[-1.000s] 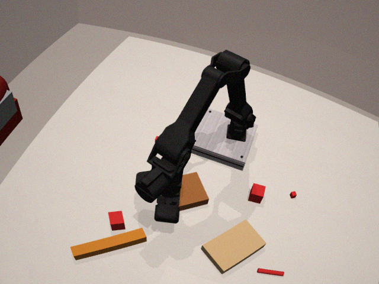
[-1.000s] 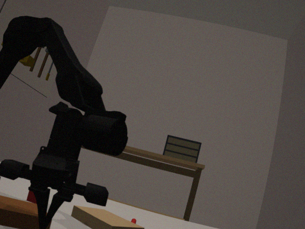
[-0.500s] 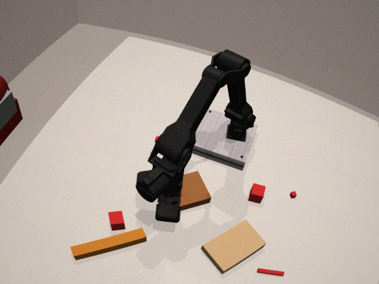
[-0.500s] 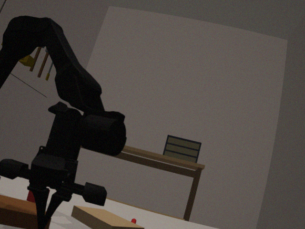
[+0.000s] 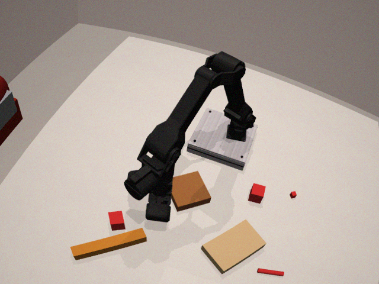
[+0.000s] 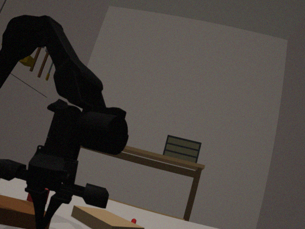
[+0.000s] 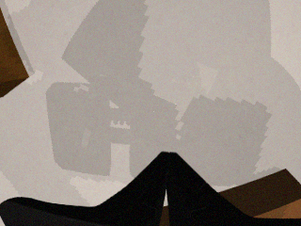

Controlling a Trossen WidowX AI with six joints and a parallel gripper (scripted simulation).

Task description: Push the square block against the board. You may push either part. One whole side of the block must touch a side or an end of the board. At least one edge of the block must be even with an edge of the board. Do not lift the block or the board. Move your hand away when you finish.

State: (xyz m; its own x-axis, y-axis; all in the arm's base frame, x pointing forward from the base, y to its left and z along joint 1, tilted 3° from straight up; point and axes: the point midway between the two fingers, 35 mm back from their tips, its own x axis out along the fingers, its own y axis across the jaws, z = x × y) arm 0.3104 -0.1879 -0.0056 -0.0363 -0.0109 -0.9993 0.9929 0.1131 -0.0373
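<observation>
My gripper tip is 7 cm past the square brown block and 7 cm to the right of it. Round my gripper tip: tan slab: 10 cm ahead, 23 cm to the left; thin red stick: 16 cm ahead, 35 cm to the left; long orange board: 17 cm ahead, 11 cm to the right, 1 cm above.
</observation>
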